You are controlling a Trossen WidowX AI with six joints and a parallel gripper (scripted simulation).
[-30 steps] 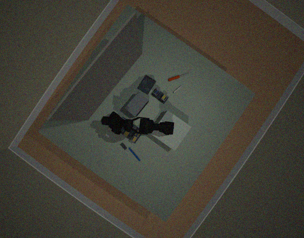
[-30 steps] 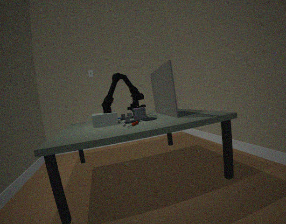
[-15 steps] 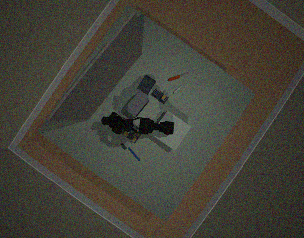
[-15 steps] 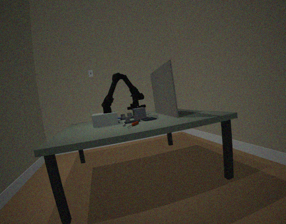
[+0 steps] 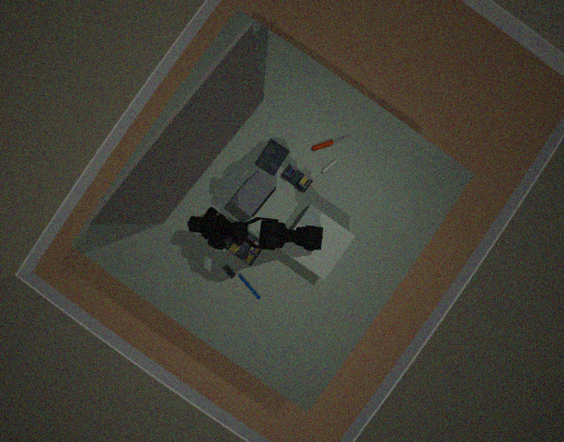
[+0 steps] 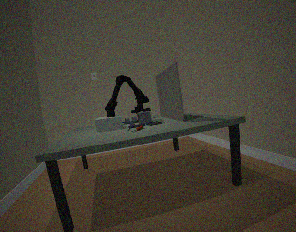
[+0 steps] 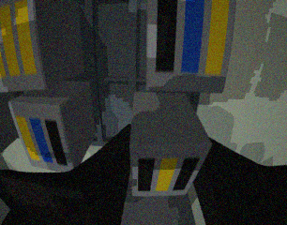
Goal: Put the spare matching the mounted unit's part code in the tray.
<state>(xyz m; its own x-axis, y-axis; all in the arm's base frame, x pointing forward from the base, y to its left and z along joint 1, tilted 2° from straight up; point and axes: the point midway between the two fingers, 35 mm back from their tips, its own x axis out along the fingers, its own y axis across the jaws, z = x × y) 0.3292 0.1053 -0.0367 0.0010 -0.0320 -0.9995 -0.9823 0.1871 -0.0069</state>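
The grey mounted unit is 16 cm to the right of my gripper tip, 4 cm behind it and 3 cm above it. Also, from my gripper tip: blue marker pen: 21 cm to the left, 18 cm behind, 2 cm below; upright panel: 23 cm to the right, 20 cm ahead, 20 cm above; grey spare module: 3 cm above.
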